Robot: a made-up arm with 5 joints.
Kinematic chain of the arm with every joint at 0, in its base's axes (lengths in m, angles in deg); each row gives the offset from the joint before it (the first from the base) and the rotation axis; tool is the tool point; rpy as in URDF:
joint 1: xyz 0 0 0.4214 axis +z
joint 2: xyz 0 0 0 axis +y
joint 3: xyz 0.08 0 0.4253 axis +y
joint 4: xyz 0.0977 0 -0.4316 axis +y
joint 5: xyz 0.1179 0 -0.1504 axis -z
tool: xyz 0 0 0 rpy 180 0 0
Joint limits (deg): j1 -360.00..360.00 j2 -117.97..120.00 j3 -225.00..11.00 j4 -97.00..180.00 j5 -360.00..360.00
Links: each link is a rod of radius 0.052 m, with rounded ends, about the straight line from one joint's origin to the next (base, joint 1, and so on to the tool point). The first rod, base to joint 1, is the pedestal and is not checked.
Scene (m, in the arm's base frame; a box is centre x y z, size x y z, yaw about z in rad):
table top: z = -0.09
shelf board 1: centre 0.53 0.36 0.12 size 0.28 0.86 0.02 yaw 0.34
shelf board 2: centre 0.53 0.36 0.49 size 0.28 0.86 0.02 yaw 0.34
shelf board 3: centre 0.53 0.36 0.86 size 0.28 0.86 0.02 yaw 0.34
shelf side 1: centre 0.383 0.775 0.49 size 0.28 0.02 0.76 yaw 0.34
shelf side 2: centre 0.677 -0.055 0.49 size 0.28 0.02 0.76 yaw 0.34
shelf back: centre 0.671 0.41 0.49 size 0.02 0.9 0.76 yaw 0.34
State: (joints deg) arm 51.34 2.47 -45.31 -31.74 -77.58
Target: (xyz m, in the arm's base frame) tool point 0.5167 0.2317 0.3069
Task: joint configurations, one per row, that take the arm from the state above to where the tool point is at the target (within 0.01 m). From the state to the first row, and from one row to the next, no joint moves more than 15 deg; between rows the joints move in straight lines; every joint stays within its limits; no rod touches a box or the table.
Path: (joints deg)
1: 57.99 -7.17 -34.12 -35.02 -77.58
2: 64.65 -16.82 -22.93 -38.30 -77.58
3: 52.51 -9.94 -13.49 -36.33 -77.58
4: 40.37 -3.06 -4.05 -34.37 -77.58
5: 28.23 3.83 5.40 -32.41 -77.58
6: 26.87 9.89 -6.20 -30.01 -77.58
7: 25.51 15.96 -17.80 -27.62 -77.58
8: 24.15 22.03 -29.40 -25.22 -77.58

